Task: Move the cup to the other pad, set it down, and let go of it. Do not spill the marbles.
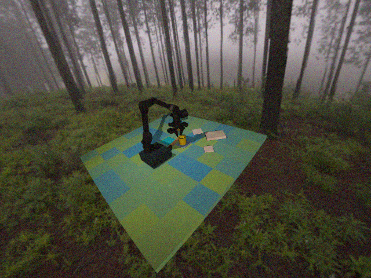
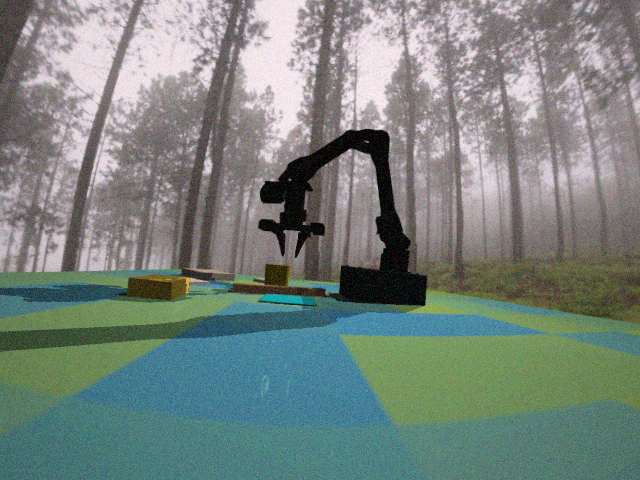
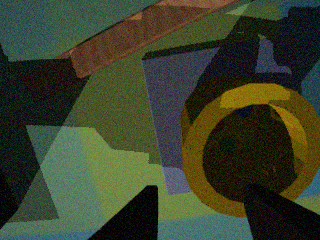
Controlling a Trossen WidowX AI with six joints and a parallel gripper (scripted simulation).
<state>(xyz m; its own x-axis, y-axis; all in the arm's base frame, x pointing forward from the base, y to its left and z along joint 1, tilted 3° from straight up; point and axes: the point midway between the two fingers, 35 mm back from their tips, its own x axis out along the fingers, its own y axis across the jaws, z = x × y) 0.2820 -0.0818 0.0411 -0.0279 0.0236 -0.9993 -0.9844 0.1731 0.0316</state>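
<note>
Right now my gripper tip is 60 mm above the yellow cup and 30 mm short of it. From my gripper tip the other things lie so: brown wooden bar 100 mm below, 80 mm to the left, 10 mm ahead; then teal pad 160 mm to the left, 100 mm below, 10 mm behind.
</note>
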